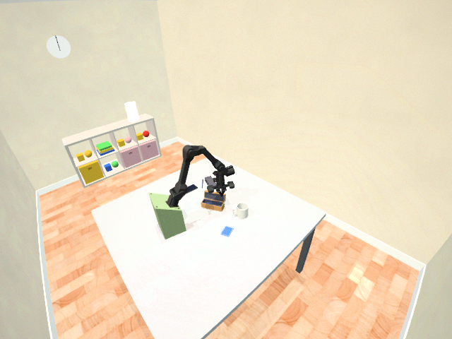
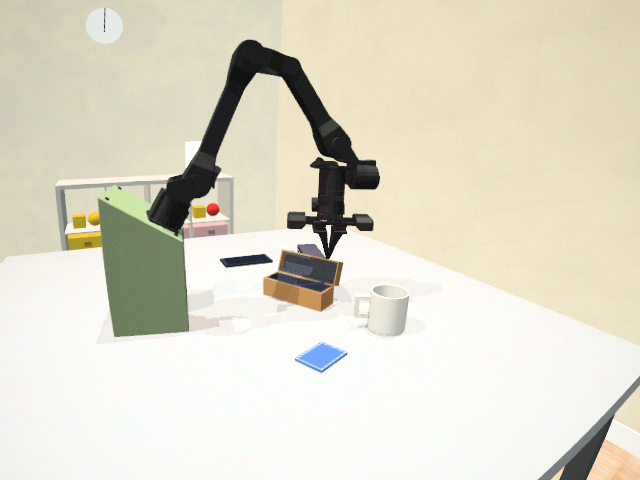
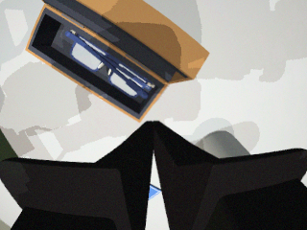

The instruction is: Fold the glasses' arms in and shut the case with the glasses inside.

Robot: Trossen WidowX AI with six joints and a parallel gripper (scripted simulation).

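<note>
The glasses case lid is 1 cm ahead of my hand, 9 cm to the left of it and 9 cm below it. Round my hand: blue flat square: 13 cm behind, 19 cm to the right, 15 cm below; then wooden glasses case: 2 cm behind, 8 cm to the left, 11 cm below; then white mug: 5 cm ahead, 15 cm to the right, 11 cm below.
</note>
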